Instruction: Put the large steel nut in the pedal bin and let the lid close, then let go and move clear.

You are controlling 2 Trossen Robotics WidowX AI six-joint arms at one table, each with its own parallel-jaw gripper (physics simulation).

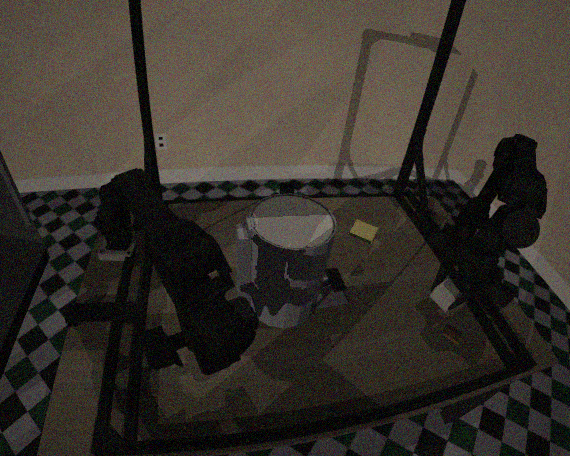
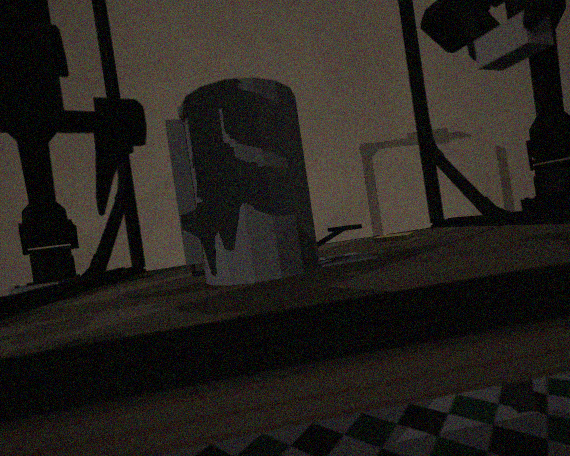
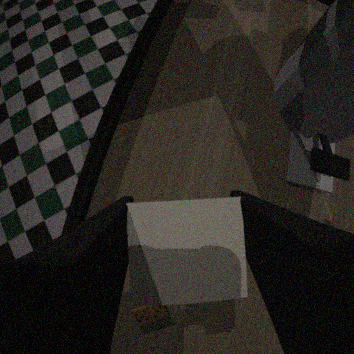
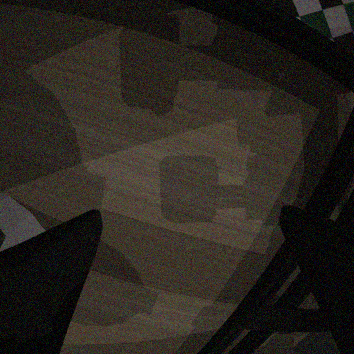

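Where they show: left gripper, fingertip midpoint: (image 1: 440,300) (image 2: 499,43) (image 3: 182,202); right gripper, fingertip midpoint: (image 2: 39,220) (image 4: 192,217); left arm's base, origin of the base link: (image 1: 461,235) (image 2: 560,194); right arm's base, origin of the base link: (image 1: 119,242) (image 2: 54,280).
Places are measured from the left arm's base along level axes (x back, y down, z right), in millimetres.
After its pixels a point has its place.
The pedal bin (image 1: 292,271) @(x -538, y -151, z -400 mm) (image 2: 251,181) @(x -524, y -77, z -396 mm) (image 3: 326,88) @(x -475, y -59, z -347 mm) stands upright at the middle of the table with its round lid (image 1: 289,223) @(x -558, y -204, z -330 mm) shut. Its black pedal (image 1: 335,278) @(x -430, y -4, z -268 mm) (image 2: 339,228) @(x -433, y -2, z -301 mm) (image 3: 330,163) @(x -427, y -4, z -271 mm) sticks out at its foot. My left gripper (image 3: 182,202) @(x -254, y -155, z -423 mm) (image 2: 473,27) is shut on the large steel nut (image 3: 186,246) @(x -240, y -172, z -412 mm) (image 1: 442,296) @(x -254, y -167, z -423 mm) (image 2: 493,45) @(x -257, y -157, z -419 mm), a pale block, and holds it above the table's right side, well away from the bin. My right gripper (image 4: 192,217) @(x -668, y -51, z -549 mm) (image 1: 163,350) is open and empty, low over the table to the left of the bin.
A yellow sponge (image 1: 364,230) @(x -332, y 38, z -13 mm) lies behind the bin to the right. A small brown biscuit-like piece (image 3: 149,313) @(x -112, y 39, z -363 mm) (image 1: 451,337) @(x -116, y 40, z -372 mm) lies on the table under the left gripper. Black frame posts (image 1: 145,113) @(x -991, y -275, z -53 mm) stand at the table's edges. The light is dim.
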